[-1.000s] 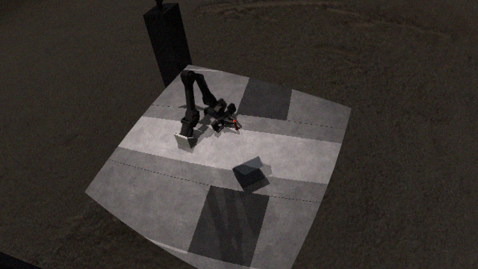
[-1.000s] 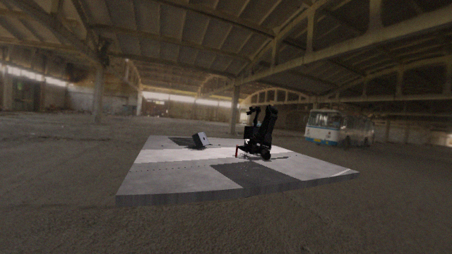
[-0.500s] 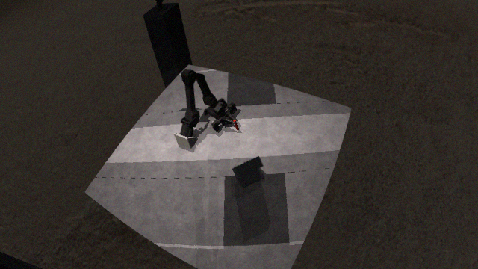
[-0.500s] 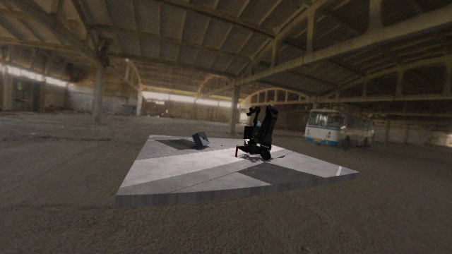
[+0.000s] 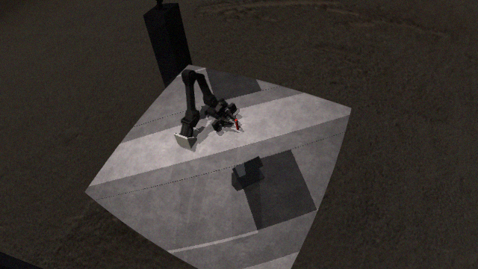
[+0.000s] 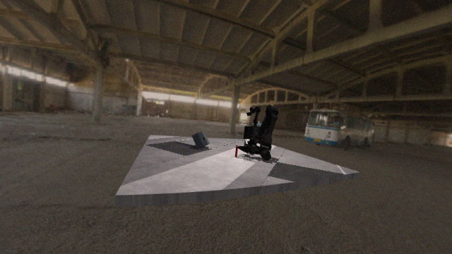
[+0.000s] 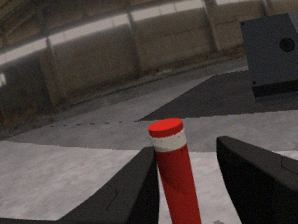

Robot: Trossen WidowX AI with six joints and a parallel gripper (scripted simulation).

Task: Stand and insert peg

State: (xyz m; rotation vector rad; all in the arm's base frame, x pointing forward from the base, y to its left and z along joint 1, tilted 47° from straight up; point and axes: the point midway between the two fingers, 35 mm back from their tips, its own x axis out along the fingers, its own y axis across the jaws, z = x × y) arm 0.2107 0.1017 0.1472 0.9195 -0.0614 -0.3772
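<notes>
Right now the red peg is 10 mm below my gripper tip. From my gripper tip the other things lie so: sloped panel 170 mm ahead, 270 mm to the right.
</notes>
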